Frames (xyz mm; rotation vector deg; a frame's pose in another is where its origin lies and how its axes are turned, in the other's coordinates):
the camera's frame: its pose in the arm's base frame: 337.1 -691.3 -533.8 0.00 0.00 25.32
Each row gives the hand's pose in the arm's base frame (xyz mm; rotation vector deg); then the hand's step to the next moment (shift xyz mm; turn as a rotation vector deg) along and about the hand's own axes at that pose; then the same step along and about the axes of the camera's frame.
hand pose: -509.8 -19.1 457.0 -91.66 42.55 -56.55
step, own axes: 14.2 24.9 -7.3 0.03 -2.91 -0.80
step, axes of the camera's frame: -8.6 -19.7 -20.3 -0.55 0.61 2.90
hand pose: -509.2 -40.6 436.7 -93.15 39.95 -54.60
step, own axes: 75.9 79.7 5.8 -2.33 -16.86 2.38
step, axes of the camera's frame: 7.2 -92.2 -60.0 3.49 6.52 15.51
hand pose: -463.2 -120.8 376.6 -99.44 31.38 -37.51
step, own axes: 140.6 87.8 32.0 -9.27 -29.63 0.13
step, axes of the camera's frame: 71.6 -135.5 -70.8 0.45 14.75 27.31
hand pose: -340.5 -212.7 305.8 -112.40 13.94 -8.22
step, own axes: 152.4 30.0 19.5 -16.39 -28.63 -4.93
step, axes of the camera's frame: 122.0 -90.8 -37.1 -8.25 15.30 28.47
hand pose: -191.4 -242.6 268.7 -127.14 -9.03 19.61
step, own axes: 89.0 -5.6 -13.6 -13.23 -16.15 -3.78
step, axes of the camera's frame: 86.4 -25.6 -4.5 -8.54 8.62 17.41
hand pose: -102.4 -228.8 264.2 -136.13 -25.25 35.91
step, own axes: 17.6 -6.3 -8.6 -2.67 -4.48 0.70
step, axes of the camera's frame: 20.1 -0.2 4.3 -1.90 3.63 3.31
